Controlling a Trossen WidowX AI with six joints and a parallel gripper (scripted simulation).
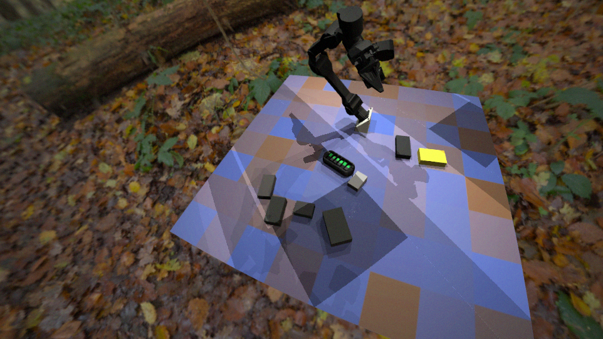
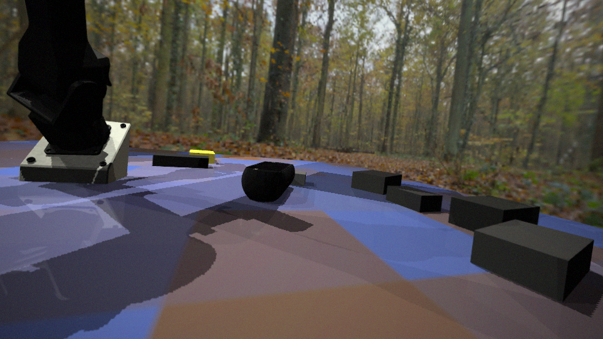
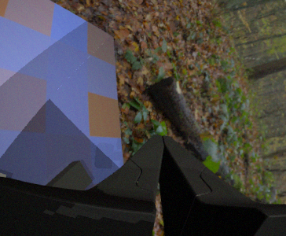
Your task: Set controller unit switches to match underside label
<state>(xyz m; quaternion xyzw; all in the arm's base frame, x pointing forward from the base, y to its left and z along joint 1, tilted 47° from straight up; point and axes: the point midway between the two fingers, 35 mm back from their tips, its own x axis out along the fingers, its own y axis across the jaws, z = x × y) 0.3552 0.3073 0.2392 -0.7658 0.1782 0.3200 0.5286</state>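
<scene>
My gripper tip is now 44 cm above the white block and 3 cm to the left of it. The rest, counted from my gripper tip: dark block (44 cm below, 24 cm behind, 15 cm to the left); yellow block (44 cm below, 28 cm to the left, 20 cm behind).
</scene>
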